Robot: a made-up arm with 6 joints.
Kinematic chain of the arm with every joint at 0, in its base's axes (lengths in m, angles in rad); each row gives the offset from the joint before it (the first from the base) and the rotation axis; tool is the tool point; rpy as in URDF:
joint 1: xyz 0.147 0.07 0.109 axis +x
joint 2: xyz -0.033 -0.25 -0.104 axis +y
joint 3: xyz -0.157 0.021 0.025 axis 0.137 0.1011 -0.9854
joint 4: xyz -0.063 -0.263 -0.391 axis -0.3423 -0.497 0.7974
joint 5: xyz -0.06 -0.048 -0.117 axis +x
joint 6: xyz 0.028 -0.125 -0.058 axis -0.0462 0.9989 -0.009
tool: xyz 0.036 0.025 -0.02 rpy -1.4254 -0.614 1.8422
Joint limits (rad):
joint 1: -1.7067..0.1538
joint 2: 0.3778..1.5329
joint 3: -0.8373..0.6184
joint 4: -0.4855..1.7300
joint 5: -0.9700..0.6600
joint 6: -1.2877..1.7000
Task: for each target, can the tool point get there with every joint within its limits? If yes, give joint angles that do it. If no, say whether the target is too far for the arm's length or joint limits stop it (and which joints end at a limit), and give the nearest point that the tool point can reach.
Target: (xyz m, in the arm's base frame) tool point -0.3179 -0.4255 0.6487
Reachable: yes | joints -1.2640 1.0206 -0.2718 0.1544 -0.3277 -0.5593
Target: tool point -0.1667 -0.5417 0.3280
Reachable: yes | joints -1.0355 1.1243 -0.5113 1.1121 0.0468 -0.7611
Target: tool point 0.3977 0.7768 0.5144
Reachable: no: joint limits stop it (at a limit: joint 1, joint 2, joint 3, joint 4, joint 5, joint 6) | nearest point -0.2102 0.2970 0.5363 | short by 0.775 m
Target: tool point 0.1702 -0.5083 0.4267
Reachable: yes | joints -1.3882 0.4689 -0.7154 1.3052 -0.3229 0.4189
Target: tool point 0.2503 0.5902 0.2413
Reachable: no: joint limits stop it (at a limit: joint 1, joint 2, joint 3, joint 4, joint 5, joint 6) | nearest point -0.2102 0.2970 0.5363 | short by 0.621 m
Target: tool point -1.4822 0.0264 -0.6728
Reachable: no: too far | nearest point -0.6171 -0.1818 -0.3421 | short by 0.949 m
